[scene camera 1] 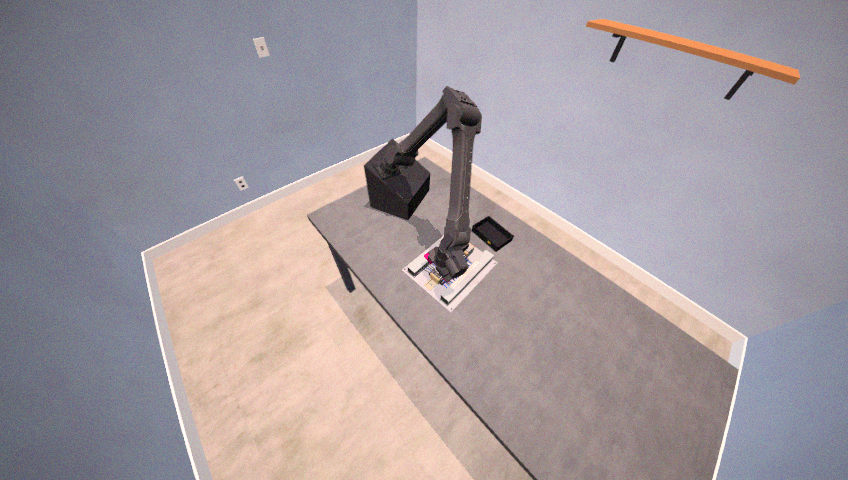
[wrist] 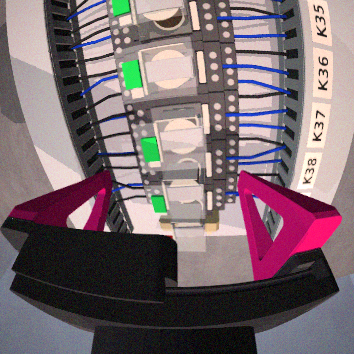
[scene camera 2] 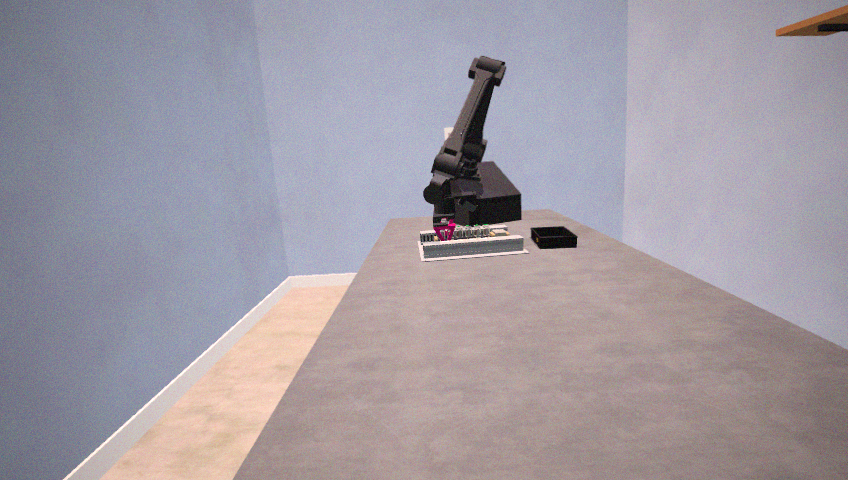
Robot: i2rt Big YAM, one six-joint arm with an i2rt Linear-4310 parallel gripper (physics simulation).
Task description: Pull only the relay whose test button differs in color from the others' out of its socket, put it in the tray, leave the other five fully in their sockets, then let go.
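Places are measured from the arm's base along level axes (x ahead, y left, z up), in metres.
Where they show: gripper, fingertip midpoint: (scene camera 1: 439, 271) (wrist: 174, 177) (scene camera 2: 446, 240); arm's base, origin of the base link: (scene camera 1: 386, 168) (scene camera 2: 465, 173).
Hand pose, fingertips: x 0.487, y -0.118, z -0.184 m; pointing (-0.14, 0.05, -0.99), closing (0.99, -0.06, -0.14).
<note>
Things, the pixels of their top centre, and the offset from my fingertips. Level surfaces: height alone.
- clear relay, middle of its top: (wrist: 181, 242) dx +0.009, dy -0.016, dz +0.044 m
- black tray, middle of its top: (scene camera 2: 552, 231) (scene camera 1: 493, 230) dx +0.010, dy +0.343, dz +0.010 m
- grey table, its level: dz -0.026 m
In the wrist view, a row of clear relays sits in dark sockets. The relays with green test buttons (wrist: 132, 74) (wrist: 150, 149) (wrist: 159, 204) stand upright in their sockets. At the near end, a clear relay (wrist: 191, 242) shows partly past the gripper body, with a sliver of red button (wrist: 170, 237) at its left; its socket is hidden. My gripper (wrist: 174, 177) (scene camera 2: 443, 239) is open and empty, low over the near end of the row, its magenta fingers spread to either side. The black tray (scene camera 1: 505, 242) (scene camera 2: 556, 242) stands beside the panel, with no relay visible in it.
The white panel (scene camera 1: 419, 278) (scene camera 2: 476, 258) lies on the grey table (scene camera 1: 571, 356) (scene camera 2: 535, 356). Raised grey wire ducts (wrist: 300, 100) (wrist: 75, 107) flank the row, with blue and black wires between. Labels K35 to K38 show at the right. The black arm base (scene camera 1: 395, 187) stands behind.
</note>
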